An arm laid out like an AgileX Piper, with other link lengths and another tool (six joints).
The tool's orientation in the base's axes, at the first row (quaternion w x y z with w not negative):
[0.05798 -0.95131 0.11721 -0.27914]
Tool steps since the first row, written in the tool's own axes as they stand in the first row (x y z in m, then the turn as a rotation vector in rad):
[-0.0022 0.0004 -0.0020 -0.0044 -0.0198 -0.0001]
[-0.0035 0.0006 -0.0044 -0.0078 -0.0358 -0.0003]
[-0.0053 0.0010 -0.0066 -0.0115 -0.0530 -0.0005]
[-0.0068 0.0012 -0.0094 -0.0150 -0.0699 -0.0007]
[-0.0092 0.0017 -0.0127 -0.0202 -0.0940 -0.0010]
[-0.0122 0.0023 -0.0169 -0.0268 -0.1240 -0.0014]
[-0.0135 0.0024 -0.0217 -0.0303 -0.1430 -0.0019]
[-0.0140 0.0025 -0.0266 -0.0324 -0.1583 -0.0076]
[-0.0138 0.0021 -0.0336 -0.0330 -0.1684 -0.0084]
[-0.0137 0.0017 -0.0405 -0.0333 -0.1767 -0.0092]
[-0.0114 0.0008 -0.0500 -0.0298 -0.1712 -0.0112]
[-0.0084 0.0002 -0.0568 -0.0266 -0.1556 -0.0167]
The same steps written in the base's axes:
[-0.0030 0.0001 0.0005 0.0001 0.0202 0.0013]
[-0.0054 0.0001 0.0018 0.0003 0.0366 0.0025]
[-0.0081 0.0001 0.0026 0.0004 0.0541 0.0038]
[-0.0109 0.0002 0.0041 0.0007 0.0713 0.0051]
[-0.0148 0.0001 0.0056 0.0009 0.0959 0.0069]
[-0.0196 0.0001 0.0074 0.0010 0.1265 0.0091]
[-0.0233 0.0002 0.0108 0.0015 0.1458 0.0110]
[-0.0264 0.0000 0.0146 -0.0004 0.1608 0.0174]
[-0.0300 0.0000 0.0206 0.0006 0.1707 0.0196]
[-0.0336 0.0000 0.0265 0.0015 0.1787 0.0215]
[-0.0367 -0.0001 0.0358 0.0022 0.1725 0.0240]
[-0.0378 -0.0006 0.0432 -0.0012 0.1563 0.0276]

